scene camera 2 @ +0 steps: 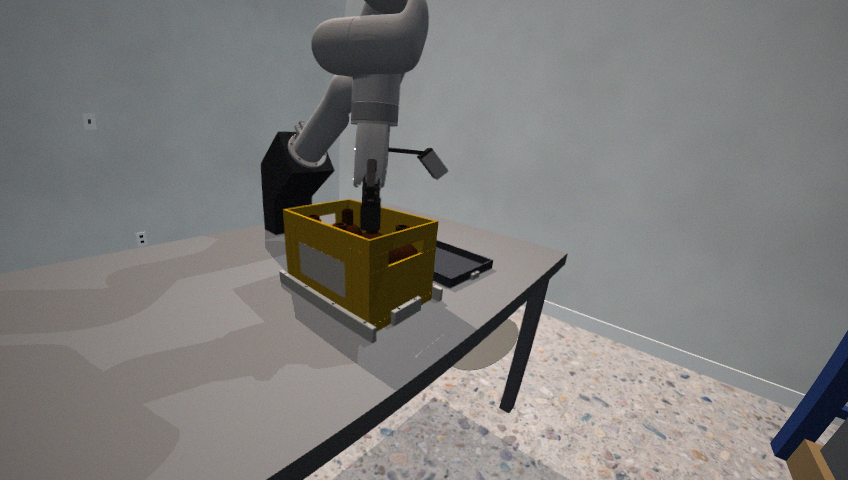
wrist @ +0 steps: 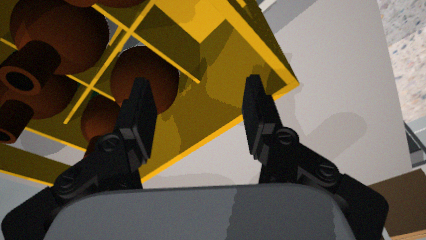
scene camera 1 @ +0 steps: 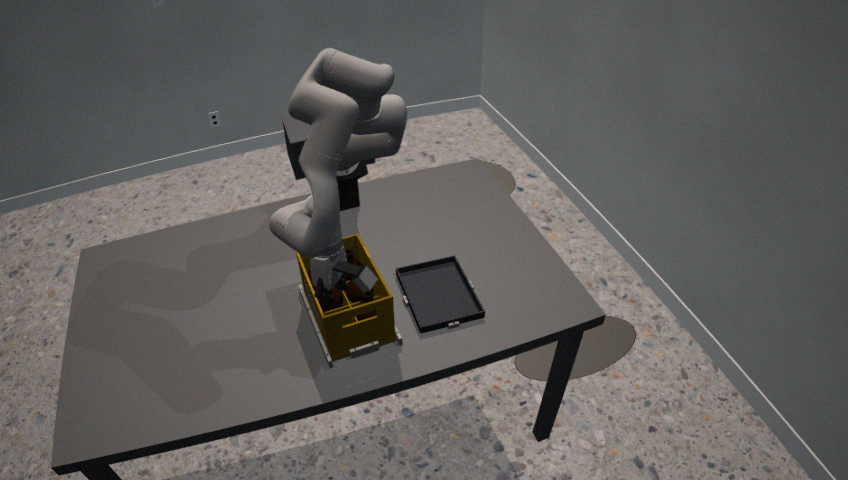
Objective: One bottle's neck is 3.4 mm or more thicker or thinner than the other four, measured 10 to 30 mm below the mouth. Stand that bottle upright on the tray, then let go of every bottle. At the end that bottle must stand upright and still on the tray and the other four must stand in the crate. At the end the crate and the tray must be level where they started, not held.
my gripper: scene camera 2 370, 224; wrist; scene camera 1
black tray: scene camera 2; scene camera 1; not seen in the wrist view (out of frame)
same spot on black tray: [scene camera 2: 453, 265] = [scene camera 1: 448, 305]
same spot on my gripper: [scene camera 1: 328, 301] = [wrist: 280, 119]
